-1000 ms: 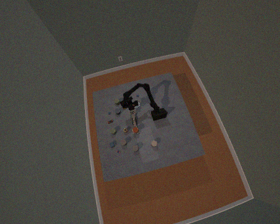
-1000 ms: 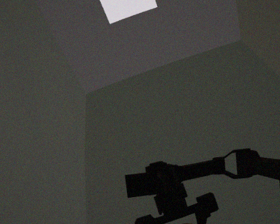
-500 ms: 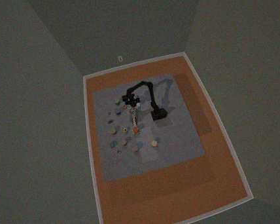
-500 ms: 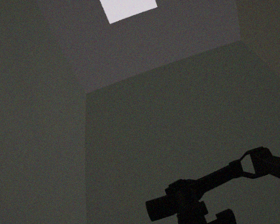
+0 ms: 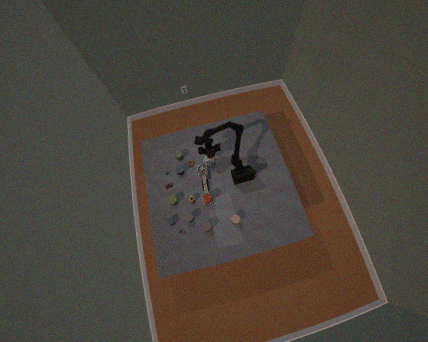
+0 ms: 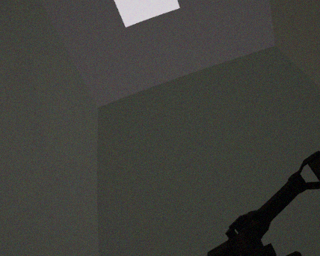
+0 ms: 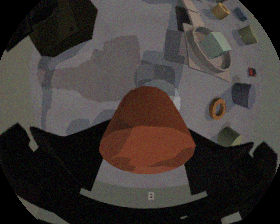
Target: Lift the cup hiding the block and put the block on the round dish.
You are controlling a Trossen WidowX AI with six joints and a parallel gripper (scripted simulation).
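Right now the balance beam is 100 mm ahead of my gripper tip, 240 mm to the left of it and 60 mm below it. From my gripper tip the other things lie so: orange cup: 20 mm to the right, 10 mm above.
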